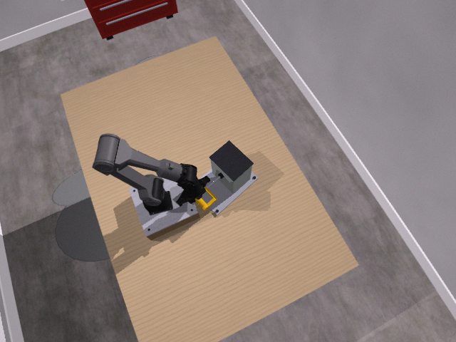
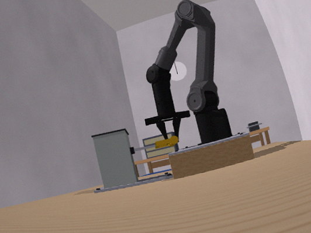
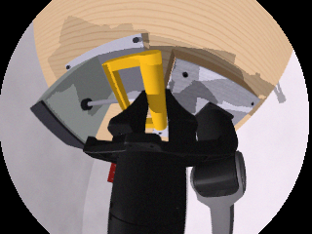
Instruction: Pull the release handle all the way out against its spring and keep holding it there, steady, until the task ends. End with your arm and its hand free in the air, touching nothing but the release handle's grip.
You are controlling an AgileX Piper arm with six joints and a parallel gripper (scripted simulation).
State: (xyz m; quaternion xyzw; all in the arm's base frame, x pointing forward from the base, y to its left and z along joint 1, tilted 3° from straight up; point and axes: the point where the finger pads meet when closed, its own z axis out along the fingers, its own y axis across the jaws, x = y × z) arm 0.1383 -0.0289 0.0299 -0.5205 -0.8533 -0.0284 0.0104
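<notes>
Right now the release handle is 50 mm ahead of my hand and 30 mm to the left of it. The rest, counted from my hand: grey baseplate (130 mm ahead, 100 mm below, 70 mm to the left).
</notes>
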